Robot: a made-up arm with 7 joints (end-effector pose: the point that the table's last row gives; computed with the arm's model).
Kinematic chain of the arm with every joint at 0, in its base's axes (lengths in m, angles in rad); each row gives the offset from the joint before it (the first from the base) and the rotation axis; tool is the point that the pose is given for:
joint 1: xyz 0 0.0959 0 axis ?
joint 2: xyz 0 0.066 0 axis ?
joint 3: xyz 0 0 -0.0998 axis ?
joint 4: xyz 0 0 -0.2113 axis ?
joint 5: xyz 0 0 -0.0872 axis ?
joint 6: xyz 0 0 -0.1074 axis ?
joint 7: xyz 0 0 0 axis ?
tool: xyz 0 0 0
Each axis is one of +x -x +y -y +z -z.
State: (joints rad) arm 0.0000 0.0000 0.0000 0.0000 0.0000 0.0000 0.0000
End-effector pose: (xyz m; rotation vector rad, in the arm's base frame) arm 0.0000 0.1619 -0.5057 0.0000 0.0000 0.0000
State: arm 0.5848 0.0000 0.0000 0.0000 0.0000 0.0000 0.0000
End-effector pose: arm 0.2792 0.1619 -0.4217 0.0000 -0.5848 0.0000
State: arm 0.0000 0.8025 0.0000 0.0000 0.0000 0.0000 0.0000
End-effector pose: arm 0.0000 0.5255 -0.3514 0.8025 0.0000 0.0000
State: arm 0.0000 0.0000 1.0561 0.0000 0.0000 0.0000 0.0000
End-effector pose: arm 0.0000 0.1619 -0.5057 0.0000 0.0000 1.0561
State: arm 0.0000 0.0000 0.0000 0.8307 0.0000 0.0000 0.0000
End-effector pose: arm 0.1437 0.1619 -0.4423 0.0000 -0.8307 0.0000
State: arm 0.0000 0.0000 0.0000 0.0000 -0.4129 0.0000 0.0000
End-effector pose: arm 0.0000 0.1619 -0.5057 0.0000 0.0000 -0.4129
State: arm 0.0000 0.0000 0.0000 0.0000 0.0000 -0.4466 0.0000
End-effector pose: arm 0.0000 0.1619 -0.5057 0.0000 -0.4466 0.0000
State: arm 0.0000 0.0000 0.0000 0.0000 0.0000 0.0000 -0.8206
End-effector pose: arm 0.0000 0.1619 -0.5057 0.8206 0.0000 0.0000
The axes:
joint 1: -y
joint 2: +x
joint 3: +z
joint 4: -y
joint 5: +z
joint 6: +y
joint 7: -x

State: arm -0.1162 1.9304 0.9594 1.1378 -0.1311 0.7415 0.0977
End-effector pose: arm 0.1324 0.4786 0.2600 1.9508 -1.0060 0.1170
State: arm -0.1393 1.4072 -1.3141 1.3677 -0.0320 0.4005 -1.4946
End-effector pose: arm 0.0147 0.4775 -0.2434 1.5773 -0.9530 -1.4698
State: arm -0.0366 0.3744 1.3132 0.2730 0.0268 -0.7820 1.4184
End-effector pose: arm -0.0029 0.3914 -0.4456 -0.1488 -1.4275 0.0594
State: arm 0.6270 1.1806 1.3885 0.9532 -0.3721 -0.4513 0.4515
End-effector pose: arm 0.0332 0.6132 0.0032 1.7532 -1.8309 0.2895
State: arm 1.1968 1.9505 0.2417 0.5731 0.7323 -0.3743 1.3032
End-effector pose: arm -0.1482 0.5933 0.1682 1.2146 -1.9771 -0.5774
